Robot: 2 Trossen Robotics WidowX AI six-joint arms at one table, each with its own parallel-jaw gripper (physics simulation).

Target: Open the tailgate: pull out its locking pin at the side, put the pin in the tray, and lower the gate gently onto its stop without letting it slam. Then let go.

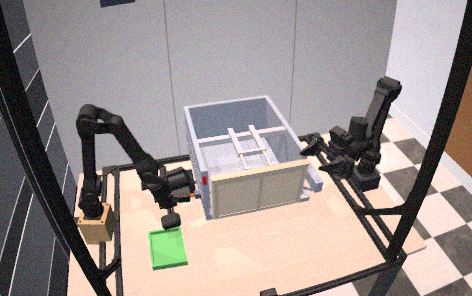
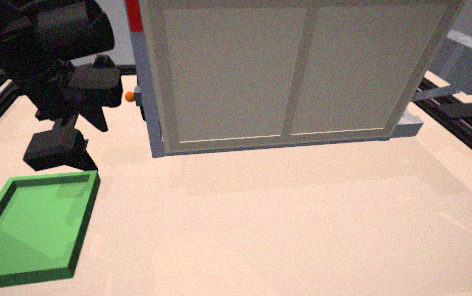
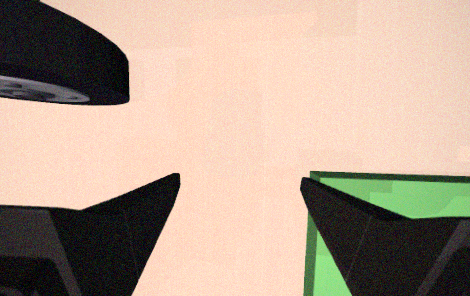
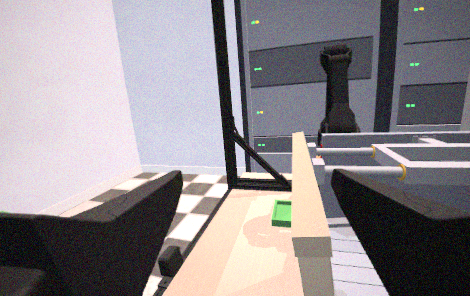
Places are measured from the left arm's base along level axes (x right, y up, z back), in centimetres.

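Where they show: left gripper, fingertip midpoint: (image 2: 100, 150) (image 3: 241, 181); right gripper, fingertip midpoint: (image 1: 308, 160) (image 4: 256, 177); left arm's base at its link origin: (image 1: 93, 213); right arm's base at its link origin: (image 1: 365, 171).
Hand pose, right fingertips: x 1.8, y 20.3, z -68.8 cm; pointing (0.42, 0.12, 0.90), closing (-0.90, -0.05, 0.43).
Observation:
Things, the pixels of their centre, and the offset from my right fingertips. "spot": a spot on its surface instead. Level surfaces: height alone.
- grey truck bed at a spot on its surface: (image 1: 196, 150) spot: dx -11.6, dy -3.2, dz +32.3 cm
- green tray at the middle of its body: (image 3: 428, 261) (image 2: 37, 221) (image 4: 299, 213) (image 1: 167, 247) dx +4.9, dy -30.1, dz +44.1 cm
- white ladder-like frame at a spot on its surface: (image 1: 252, 151) spot: dx -9.1, dy -2.6, dz +15.3 cm
- table at its surface level: dy -31.2 cm
The tan tailgate (image 1: 259, 190) (image 2: 225, 75) (image 4: 303, 200) stands upright across the near end of the grey truck bed (image 1: 196, 150). The locking pin's orange knob (image 1: 192, 195) (image 2: 130, 97) sticks out low at the left side of the bed, beside a small grey bracket. My left gripper (image 1: 182, 209) (image 2: 100, 149) (image 3: 241, 181) is open and empty, left of the knob and apart from it, above the table near the tray. The green tray (image 1: 170, 266) (image 2: 37, 274) (image 3: 390, 176) is empty. My right gripper (image 1: 312, 160) (image 4: 256, 177) is open and empty at the gate's right upper corner. I cannot tell which part is the stop.
A white ladder-like frame (image 1: 252, 151) lies over the bed. A grey block (image 1: 315, 184) (image 2: 410, 129) juts out at the bed's lower right side. Black frame posts (image 1: 409, 185) (image 4: 224, 90) and rails surround the table (image 1: 235, 270). A wooden block (image 1: 95, 232) stands under the left arm.

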